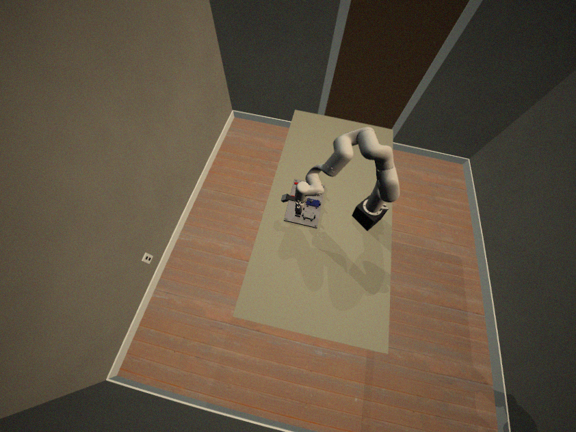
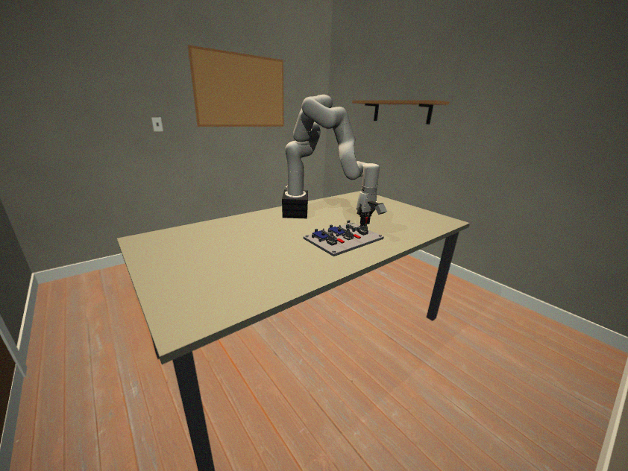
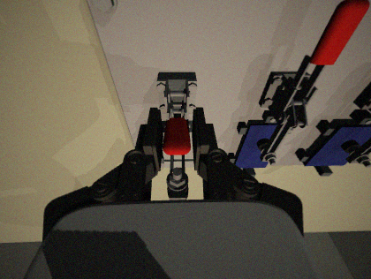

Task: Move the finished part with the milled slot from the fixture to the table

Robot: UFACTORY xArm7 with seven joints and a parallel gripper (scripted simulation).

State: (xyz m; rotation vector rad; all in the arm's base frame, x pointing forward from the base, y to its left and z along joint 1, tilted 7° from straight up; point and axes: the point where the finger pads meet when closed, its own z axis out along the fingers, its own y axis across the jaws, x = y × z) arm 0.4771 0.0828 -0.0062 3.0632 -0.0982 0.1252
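Now: the finished part 8 cm behind my hand, 1 cm to the left of it and 6 cm below it. Also, from my hand: blue blank (9 cm behind, 10 cm to the right, 6 cm below); grey fixture plate (4 cm behind, 11 cm to the right, 8 cm below).
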